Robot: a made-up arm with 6 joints. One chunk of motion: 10 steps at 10 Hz.
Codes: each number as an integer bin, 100 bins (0 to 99) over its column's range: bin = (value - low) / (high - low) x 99, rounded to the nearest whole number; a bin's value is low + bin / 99 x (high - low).
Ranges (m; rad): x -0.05..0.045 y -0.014..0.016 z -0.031..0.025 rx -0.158..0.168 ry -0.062..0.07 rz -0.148..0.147
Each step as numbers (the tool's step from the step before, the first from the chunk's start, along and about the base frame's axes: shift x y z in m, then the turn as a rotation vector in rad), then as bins.
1 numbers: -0.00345 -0.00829 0.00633 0.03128 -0.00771 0.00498
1 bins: 49 19 66 57 41 51
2 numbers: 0.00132 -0.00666 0.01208 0.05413 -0.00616 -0.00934
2 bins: 53 24 76 64 42 47
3 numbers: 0.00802 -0.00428 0.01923 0.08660 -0.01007 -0.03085
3 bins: 60 32 89 74 39 39
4 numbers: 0.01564 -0.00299 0.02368 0.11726 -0.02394 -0.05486
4 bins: 68 36 97 84 29 31
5 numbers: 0.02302 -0.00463 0.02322 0.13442 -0.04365 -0.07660
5 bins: 76 31 96 89 14 24
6 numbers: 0.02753 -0.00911 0.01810 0.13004 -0.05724 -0.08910
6 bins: 81 16 87 87 4 20
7 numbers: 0.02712 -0.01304 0.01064 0.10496 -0.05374 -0.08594
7 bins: 80 3 74 80 6 21
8 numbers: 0.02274 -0.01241 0.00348 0.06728 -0.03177 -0.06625
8 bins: 76 5 61 68 23 27
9 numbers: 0.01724 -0.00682 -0.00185 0.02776 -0.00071 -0.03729
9 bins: 70 24 52 56 46 37
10 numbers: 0.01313 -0.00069 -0.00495 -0.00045 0.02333 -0.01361
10 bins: 66 44 46 48 64 45
